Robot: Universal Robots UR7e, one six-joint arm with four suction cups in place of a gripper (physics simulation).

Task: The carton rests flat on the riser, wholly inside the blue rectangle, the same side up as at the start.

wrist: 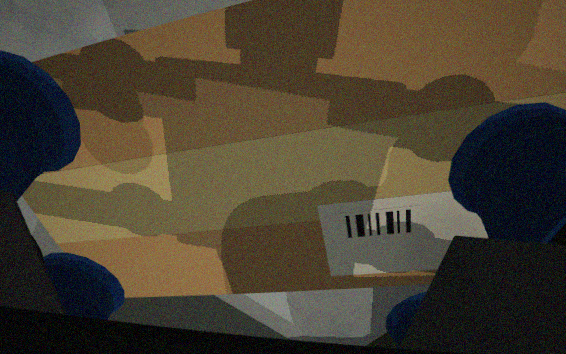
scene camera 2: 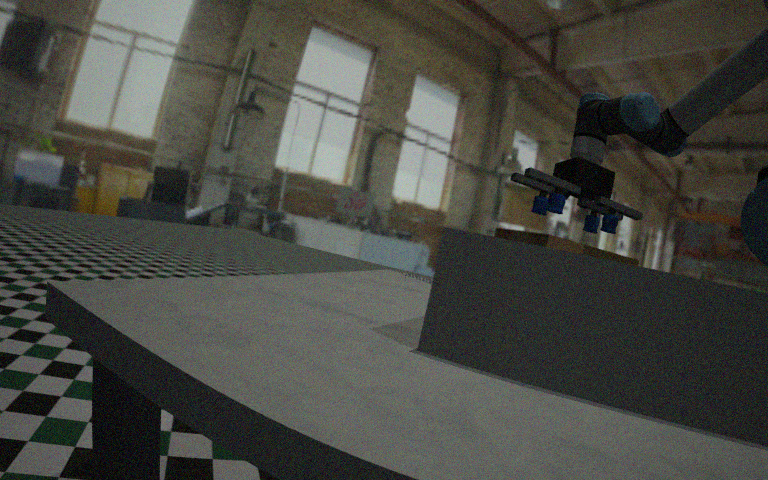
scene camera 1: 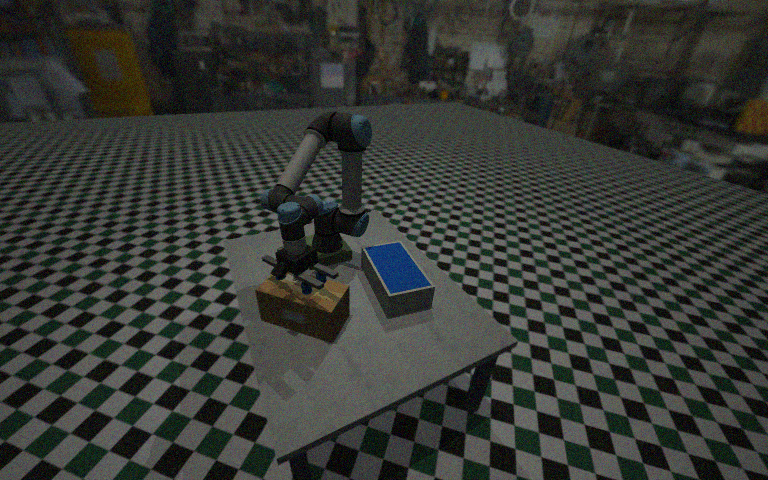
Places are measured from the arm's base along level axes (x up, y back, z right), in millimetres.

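Where they show: hand at its tool point: (wrist: 259,237) (scene camera 2: 573,221); arm's base at its link origin: (scene camera 1: 327,244).
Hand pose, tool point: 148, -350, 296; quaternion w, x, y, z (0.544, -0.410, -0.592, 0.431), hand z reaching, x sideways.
Note:
Each offset is from my tool point to the top centre of the thing, as dx, dy, dz. Level surfaces: height alone.
The brown carton {-48, +5, -7} (scene camera 1: 325,322) (scene camera 2: 566,244) (wrist: 200,170) sits on the table to the left of the riser, its top crossed by a paler tape strip. A white barcode label {-48, +72, -9} (wrist: 342,257) is on its top in the wrist view. My suction gripper (scene camera 1: 300,278) (scene camera 2: 573,212) (wrist: 260,220) is open, its four blue cups pointing down over the carton with a small gap beneath them in the scene camera 2 view. The grey riser {-84, -37, -420} (scene camera 1: 412,302) (scene camera 2: 566,311) carries the blue rectangle {-84, -37, -420} (scene camera 1: 399,268), with nothing on it. The riser hides most of the carton in the scene camera 2 view.
The grey table {dx -204} (scene camera 1: 362,367) (scene camera 2: 254,339) stands on a checkered floor. The arm's base stands on a green plate (scene camera 1: 338,256) behind the carton and beside the riser's far end. The riser's long side runs close to the carton's right.

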